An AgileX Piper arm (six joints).
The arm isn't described. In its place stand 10 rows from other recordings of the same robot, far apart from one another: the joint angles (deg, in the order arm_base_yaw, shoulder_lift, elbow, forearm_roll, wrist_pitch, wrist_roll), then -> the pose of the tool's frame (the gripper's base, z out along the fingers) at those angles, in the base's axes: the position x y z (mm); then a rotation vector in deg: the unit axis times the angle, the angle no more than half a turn.
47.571, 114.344, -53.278, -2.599, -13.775, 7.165 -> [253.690, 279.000, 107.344, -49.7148, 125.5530, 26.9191]
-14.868, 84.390, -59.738, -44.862, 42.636, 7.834 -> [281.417, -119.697, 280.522, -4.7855, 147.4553, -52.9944]
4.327, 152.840, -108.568, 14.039, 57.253, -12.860 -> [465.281, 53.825, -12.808, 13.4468, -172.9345, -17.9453]
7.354, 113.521, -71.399, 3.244, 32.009, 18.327 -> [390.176, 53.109, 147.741, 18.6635, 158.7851, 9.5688]
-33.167, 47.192, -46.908, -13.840, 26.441, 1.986 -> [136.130, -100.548, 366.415, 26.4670, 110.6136, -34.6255]
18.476, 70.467, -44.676, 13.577, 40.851, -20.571 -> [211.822, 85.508, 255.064, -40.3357, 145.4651, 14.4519]
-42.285, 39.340, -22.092, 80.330, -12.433, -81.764 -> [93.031, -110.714, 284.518, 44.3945, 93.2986, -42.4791]
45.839, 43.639, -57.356, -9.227, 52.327, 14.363 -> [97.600, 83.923, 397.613, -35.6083, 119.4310, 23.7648]
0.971, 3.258, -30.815, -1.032, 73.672, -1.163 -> [-11.650, -1.771, 271.227, -2.2586, 131.0959, -1.3839]
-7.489, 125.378, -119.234, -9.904, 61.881, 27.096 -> [481.467, -77.216, 267.950, 41.8235, 145.8271, -6.6914]
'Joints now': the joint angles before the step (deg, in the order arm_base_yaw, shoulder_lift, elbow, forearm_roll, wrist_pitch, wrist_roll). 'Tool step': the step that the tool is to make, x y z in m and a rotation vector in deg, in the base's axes. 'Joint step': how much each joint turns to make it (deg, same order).
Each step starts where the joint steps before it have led.
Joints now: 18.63, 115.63, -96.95, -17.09, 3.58, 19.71
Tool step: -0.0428, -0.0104, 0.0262, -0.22, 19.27, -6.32
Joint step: 1.31, -7.69, -0.01, 6.92, 26.73, 0.62
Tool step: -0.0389, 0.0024, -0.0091, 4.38, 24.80, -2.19
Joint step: 0.53, -2.30, 0.00, 12.98, 24.06, 0.12
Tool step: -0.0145, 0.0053, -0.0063, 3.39, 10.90, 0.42
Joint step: -0.01, 0.21, -0.13, 6.90, 8.99, 0.12
